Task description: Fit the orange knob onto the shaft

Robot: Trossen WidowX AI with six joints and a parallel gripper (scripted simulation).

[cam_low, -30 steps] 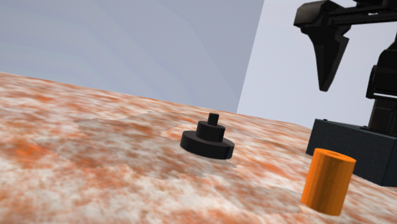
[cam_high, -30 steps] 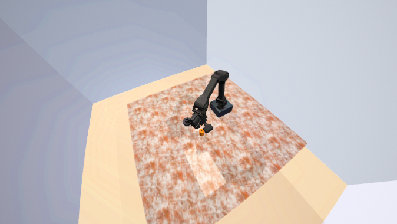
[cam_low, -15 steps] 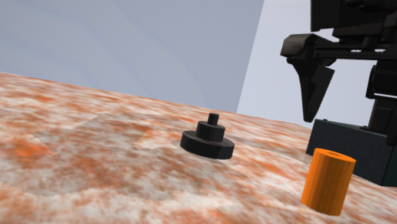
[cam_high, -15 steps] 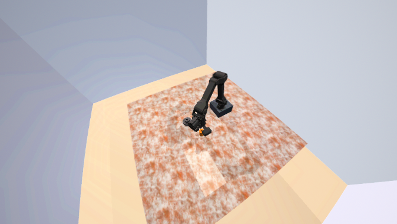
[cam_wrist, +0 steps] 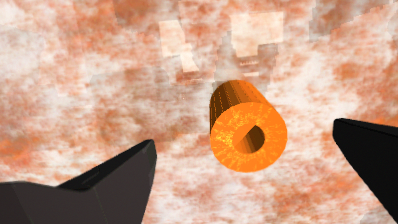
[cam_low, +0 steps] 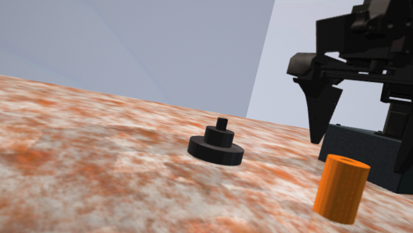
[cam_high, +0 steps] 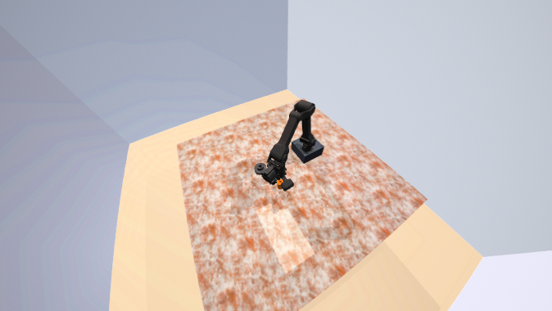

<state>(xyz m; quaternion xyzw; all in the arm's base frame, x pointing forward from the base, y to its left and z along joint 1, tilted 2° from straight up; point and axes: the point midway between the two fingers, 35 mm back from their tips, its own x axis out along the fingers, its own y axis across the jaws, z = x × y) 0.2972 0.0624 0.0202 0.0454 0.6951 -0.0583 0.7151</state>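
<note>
Now: the orange knob 40 mm below my gripper tip. Also, from my gripper tip: pedestal (10 mm ahead, 190 mm to the right, 40 mm below).
</note>
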